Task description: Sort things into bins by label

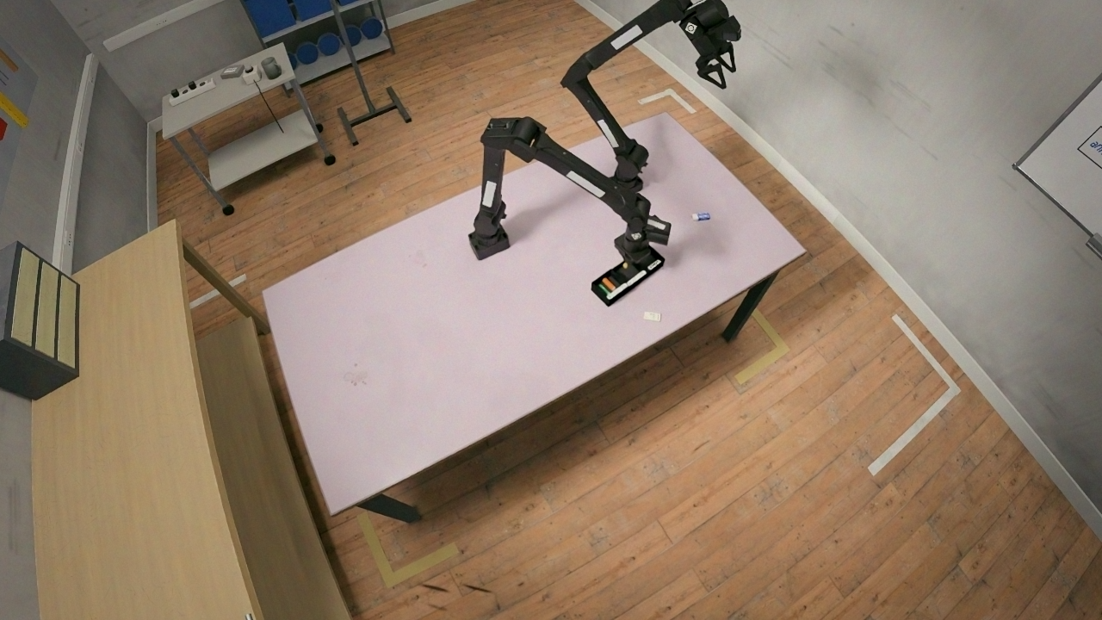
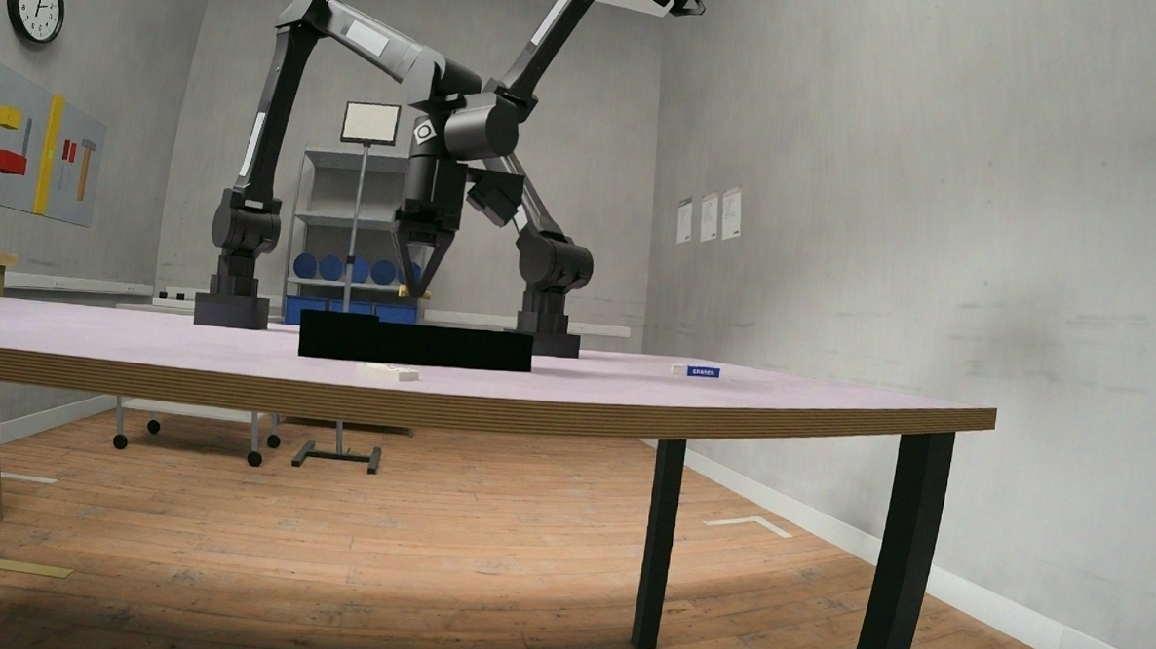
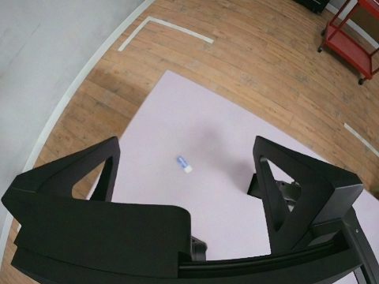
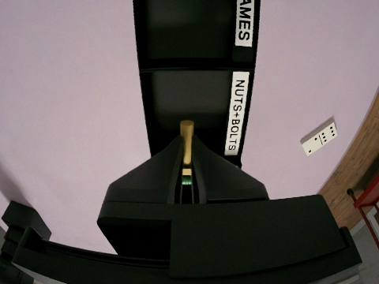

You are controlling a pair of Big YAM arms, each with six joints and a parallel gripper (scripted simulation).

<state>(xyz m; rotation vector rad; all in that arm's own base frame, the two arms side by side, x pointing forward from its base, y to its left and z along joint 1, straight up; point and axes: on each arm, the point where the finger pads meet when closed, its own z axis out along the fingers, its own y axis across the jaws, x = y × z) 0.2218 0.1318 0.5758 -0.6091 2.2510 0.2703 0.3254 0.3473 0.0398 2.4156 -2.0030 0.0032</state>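
My right gripper is now 17 cm short of the white die, 1 cm to the left of it and 7 cm above it. From my right hand the other things lie so: eraser: 8 cm behind, 37 cm to the left, 7 cm below; orange battery: 1 cm ahead, 7 cm to the right, 6 cm below; brass bolt: 1 cm to the right.
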